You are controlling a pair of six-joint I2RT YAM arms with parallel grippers.
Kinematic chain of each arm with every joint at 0, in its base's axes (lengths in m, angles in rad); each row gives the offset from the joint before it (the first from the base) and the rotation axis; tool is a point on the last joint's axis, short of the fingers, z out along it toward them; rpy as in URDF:
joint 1: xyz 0 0 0.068 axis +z
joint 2: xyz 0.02 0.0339 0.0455 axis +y
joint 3: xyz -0.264 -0.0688 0 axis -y
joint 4: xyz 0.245 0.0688 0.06 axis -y
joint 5: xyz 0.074 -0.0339 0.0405 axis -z
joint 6: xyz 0.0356 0 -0.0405 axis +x
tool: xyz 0 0 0 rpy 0 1.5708 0
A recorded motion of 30 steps. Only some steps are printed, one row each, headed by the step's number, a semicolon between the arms.
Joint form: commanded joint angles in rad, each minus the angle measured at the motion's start. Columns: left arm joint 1, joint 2, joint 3, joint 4, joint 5, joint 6; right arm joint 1, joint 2, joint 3, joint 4, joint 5, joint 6.
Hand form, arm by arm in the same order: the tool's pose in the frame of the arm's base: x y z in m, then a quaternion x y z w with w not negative. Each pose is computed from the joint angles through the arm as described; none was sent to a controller.
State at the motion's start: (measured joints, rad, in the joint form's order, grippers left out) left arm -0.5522 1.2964 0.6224 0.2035 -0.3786 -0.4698; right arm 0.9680 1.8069 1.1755 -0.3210 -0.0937 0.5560
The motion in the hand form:
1: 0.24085 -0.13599 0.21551 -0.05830 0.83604 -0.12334 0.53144; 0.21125 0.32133 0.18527 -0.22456 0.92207 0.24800 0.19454
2: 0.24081 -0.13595 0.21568 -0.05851 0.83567 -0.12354 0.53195; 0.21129 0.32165 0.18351 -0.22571 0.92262 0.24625 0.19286
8: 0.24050 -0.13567 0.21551 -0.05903 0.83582 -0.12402 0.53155; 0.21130 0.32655 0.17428 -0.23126 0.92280 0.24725 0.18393
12: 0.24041 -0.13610 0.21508 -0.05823 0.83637 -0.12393 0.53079; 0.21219 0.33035 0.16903 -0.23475 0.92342 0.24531 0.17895
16: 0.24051 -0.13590 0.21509 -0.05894 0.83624 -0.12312 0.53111; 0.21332 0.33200 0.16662 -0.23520 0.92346 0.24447 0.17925
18: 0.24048 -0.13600 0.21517 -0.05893 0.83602 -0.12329 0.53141; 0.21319 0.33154 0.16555 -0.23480 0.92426 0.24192 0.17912
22: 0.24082 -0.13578 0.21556 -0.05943 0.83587 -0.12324 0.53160; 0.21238 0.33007 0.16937 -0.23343 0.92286 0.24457 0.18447
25: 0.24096 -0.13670 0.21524 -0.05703 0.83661 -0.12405 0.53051; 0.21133 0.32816 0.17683 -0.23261 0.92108 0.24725 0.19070
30: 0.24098 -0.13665 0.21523 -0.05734 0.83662 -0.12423 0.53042; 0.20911 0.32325 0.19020 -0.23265 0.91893 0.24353 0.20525
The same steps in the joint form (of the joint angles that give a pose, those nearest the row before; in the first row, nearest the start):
1: -0.0078 0.0096 0.0083 0.0235 0.0131 0.0019; 0.0122 0.0175 0.0197 0.0143 -0.0043 -0.0214
2: -0.0078 0.0090 0.0081 0.0245 0.0127 0.0019; 0.0125 0.0223 0.0197 0.0138 -0.0045 -0.0233
8: -0.0075 0.0075 0.0066 0.0240 0.0135 0.0004; 0.0183 0.0533 0.0236 0.0292 -0.0175 -0.0252
12: -0.0090 0.0090 0.0066 0.0235 0.0135 0.0004; 0.0214 0.0767 0.0347 0.0311 -0.0216 -0.0283
16: -0.0084 0.0090 0.0066 0.0235 0.0118 0.0004; 0.0214 0.0876 0.0394 0.0365 -0.0202 -0.0296
18: -0.0088 0.0089 0.0065 0.0243 0.0115 0.0004; 0.0214 0.0886 0.0371 0.0358 -0.0165 -0.0299
22: -0.0074 0.0089 0.0080 0.0234 0.0120 0.0004; 0.0214 0.0740 0.0308 0.0395 -0.0126 -0.0283
25: -0.0096 0.0121 0.0096 0.0231 0.0147 0.0018; 0.0214 0.0519 0.0301 0.0315 -0.0079 -0.0283
30: -0.0094 0.0120 0.0096 0.0230 0.0149 0.0012; 0.0214 0.0099 0.0285 0.0072 0.0159 -0.0365

